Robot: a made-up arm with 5 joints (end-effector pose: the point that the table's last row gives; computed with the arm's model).
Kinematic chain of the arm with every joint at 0, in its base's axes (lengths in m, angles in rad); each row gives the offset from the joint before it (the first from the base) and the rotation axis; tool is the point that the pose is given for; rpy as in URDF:
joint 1: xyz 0.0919 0 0.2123 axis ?
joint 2: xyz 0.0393 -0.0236 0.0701 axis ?
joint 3: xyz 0.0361 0 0.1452 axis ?
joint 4: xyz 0.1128 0 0.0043 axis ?
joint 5: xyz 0.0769 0.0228 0 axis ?
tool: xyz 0 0 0 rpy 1.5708 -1.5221 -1.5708
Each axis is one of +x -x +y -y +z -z.
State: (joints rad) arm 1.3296 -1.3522 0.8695 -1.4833 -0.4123
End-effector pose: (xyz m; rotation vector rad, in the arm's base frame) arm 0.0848 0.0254 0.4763 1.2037 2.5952 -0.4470
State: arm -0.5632 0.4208 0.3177 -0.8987 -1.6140
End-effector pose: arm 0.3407 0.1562 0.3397 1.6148 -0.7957 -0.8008
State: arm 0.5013 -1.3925 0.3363 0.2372 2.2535
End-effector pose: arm 0.0977 -0.0041 0.5002 -2.4833 -0.5494 0.7553
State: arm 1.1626 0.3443 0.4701 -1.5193 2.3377
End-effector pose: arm 0.1949 -0.2402 0.3776 -2.3178 0.3622 0.5789
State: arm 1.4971 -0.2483 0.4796 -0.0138 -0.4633
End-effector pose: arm 0.1076 -0.2239 0.3938 -0.7428 -1.3840 -1.6505
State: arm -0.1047 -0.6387 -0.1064 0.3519 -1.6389
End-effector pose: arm 0.2240 0.0131 0.5296 1.6503 -1.3200 -1.0040
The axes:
joint 1: -z
joint 2: +y
joint 3: +y
joint 4: +y
joint 5: -x

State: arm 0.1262 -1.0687 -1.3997 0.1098 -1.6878
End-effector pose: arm -0.1225 0.0264 0.5051 -1.8325 1.7615 -0.8477
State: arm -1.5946 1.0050 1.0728 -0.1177 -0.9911
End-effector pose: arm 0.0903 0.1010 0.1579 -0.3817 0.0989 0.5477
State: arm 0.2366 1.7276 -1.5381 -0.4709 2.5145
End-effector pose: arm 0.4442 -0.0858 0.2284 -2.1079 -0.4705 1.4578
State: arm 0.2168 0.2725 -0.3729 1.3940 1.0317
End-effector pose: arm 0.3320 -0.0537 0.3541 -0.1604 -0.2345 0.7612
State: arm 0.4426 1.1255 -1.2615 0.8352 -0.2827
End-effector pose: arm 0.4132 -0.1532 0.2824 -0.0496 -0.8912 -0.7234
